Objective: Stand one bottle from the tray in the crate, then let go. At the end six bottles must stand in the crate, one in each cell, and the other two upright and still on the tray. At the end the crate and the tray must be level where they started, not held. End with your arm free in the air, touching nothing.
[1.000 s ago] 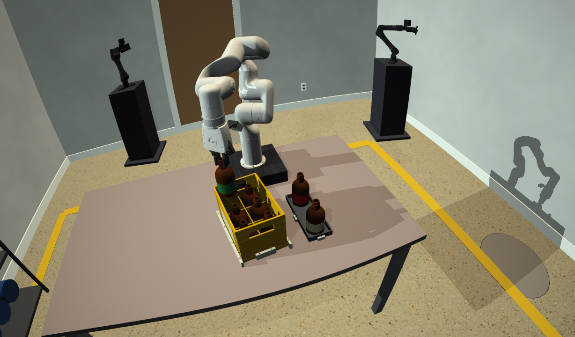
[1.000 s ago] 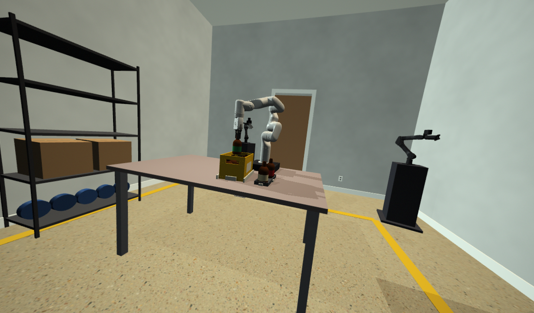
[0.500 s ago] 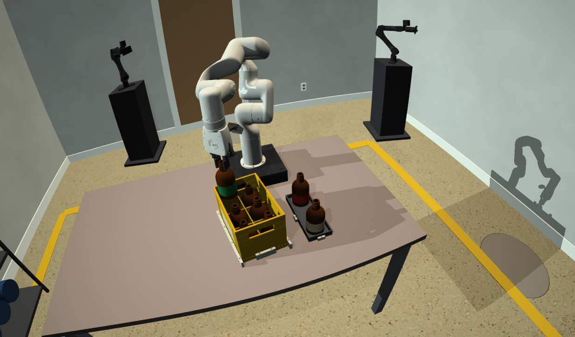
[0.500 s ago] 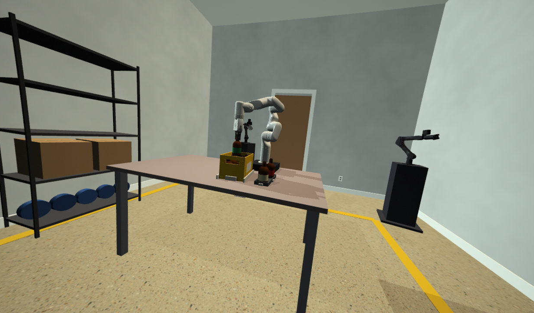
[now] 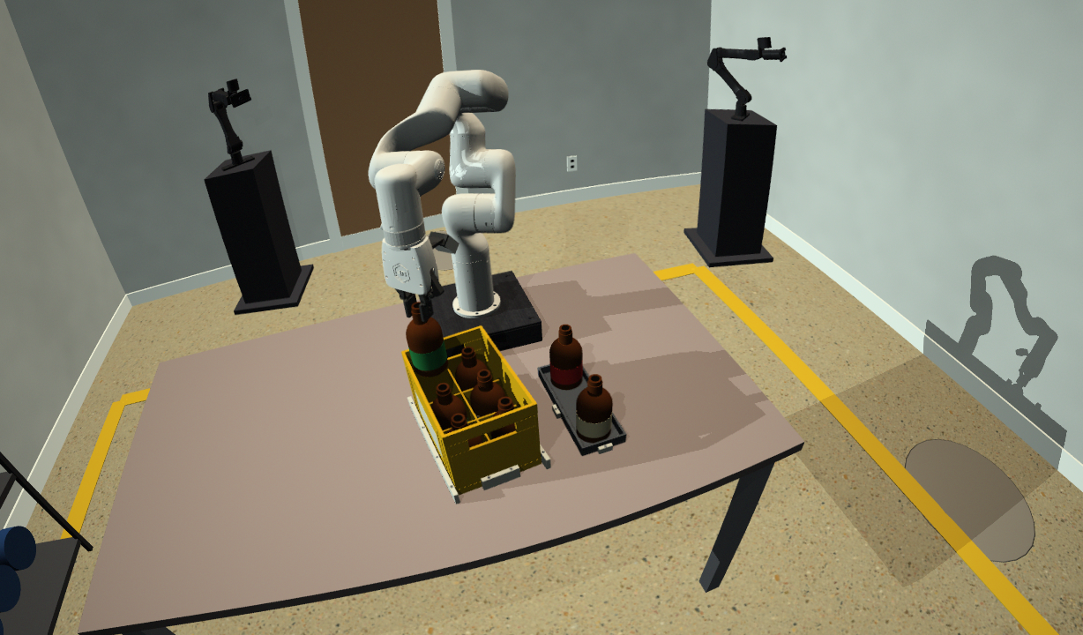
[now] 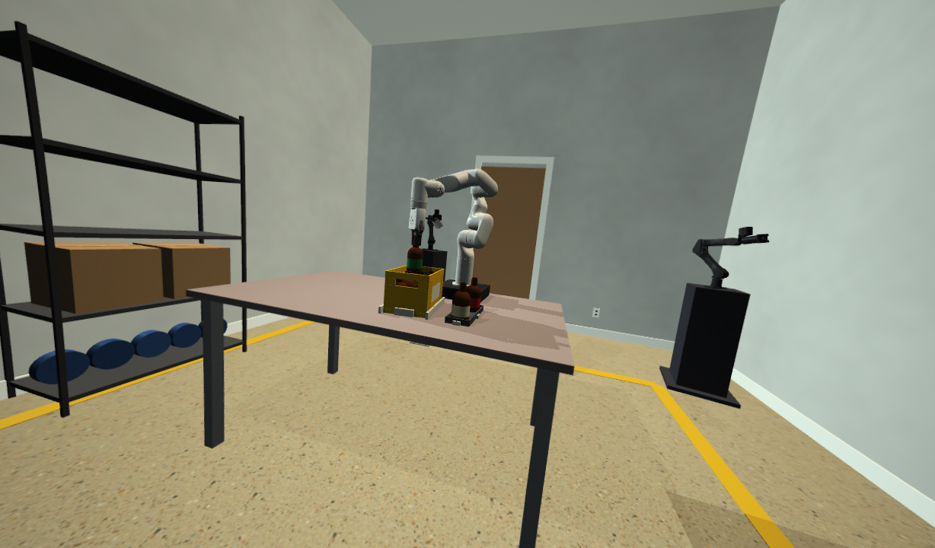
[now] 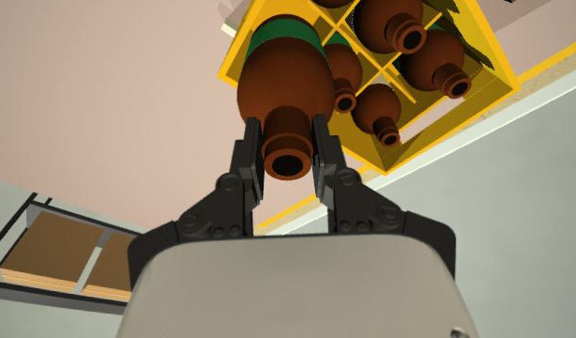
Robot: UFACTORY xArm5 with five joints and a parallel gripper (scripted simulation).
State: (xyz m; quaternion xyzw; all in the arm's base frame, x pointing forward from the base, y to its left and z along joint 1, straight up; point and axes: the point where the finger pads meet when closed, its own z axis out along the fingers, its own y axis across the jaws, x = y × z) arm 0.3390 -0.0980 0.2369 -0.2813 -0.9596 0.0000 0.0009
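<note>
The crate lies 70 mm ahead of my hand, 70 mm to the left of it and 220 mm below it.
</note>
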